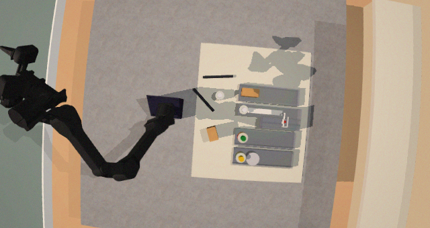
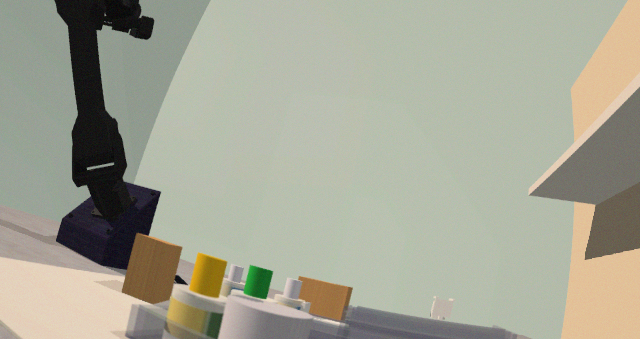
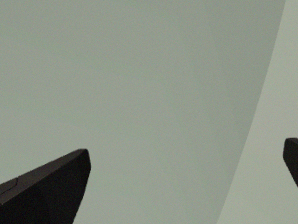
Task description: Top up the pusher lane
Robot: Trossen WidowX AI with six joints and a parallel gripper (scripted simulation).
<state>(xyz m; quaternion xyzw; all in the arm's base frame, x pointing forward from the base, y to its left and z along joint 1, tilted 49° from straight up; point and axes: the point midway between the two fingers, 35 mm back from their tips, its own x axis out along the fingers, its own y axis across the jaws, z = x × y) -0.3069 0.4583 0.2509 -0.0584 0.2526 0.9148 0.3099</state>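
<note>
Right now my gripper tip is 590 mm short of the wooden block, 250 mm to the left of it and 530 mm above it. Round my gripper tip: sprung lane 880 mm ahead, 180 mm to the right, 550 mm below; then white pusher plate 840 mm ahead, 180 mm to the right, 520 mm below.
</note>
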